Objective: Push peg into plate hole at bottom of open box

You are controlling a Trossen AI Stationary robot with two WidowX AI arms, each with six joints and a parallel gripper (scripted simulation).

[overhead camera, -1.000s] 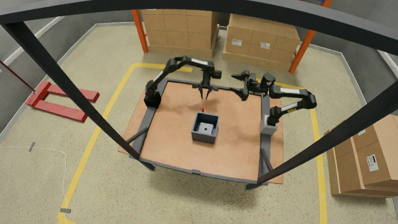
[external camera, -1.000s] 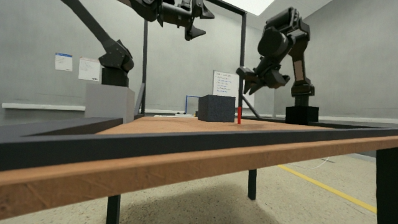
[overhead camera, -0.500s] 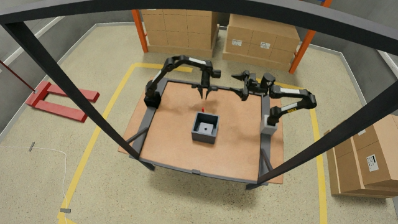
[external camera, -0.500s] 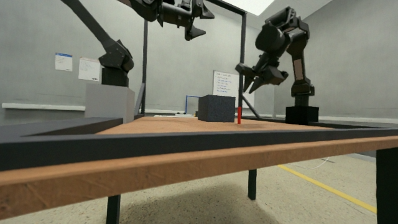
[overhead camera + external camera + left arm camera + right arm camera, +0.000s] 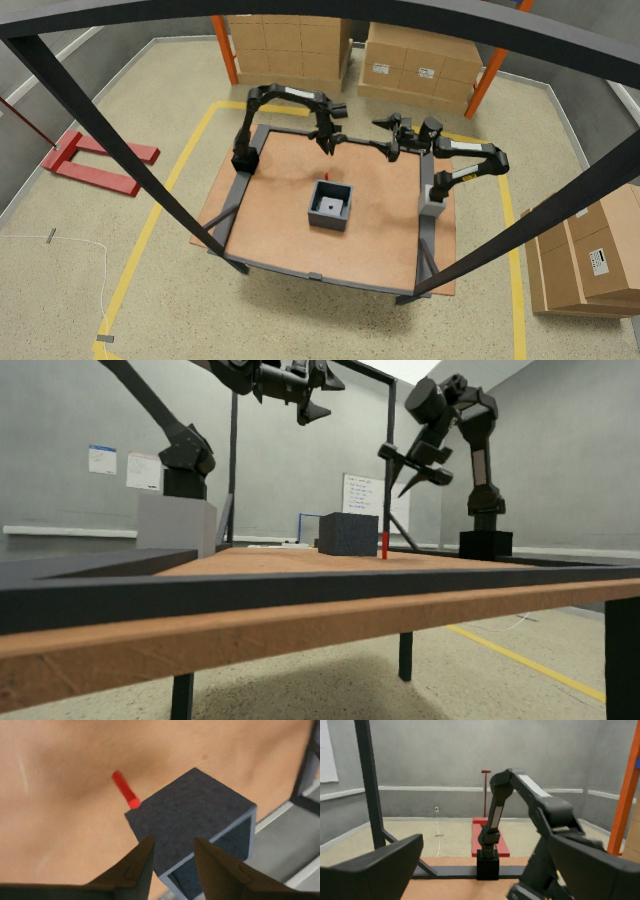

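Right now the red peg is 5 cm behind my left hand and 17 cm below it. From my left hand the other things lie so: dark frame rail 24 cm ahead, 3 cm to the right, 20 cm below; light plate 20 cm behind, 6 cm to the right, 17 cm below.
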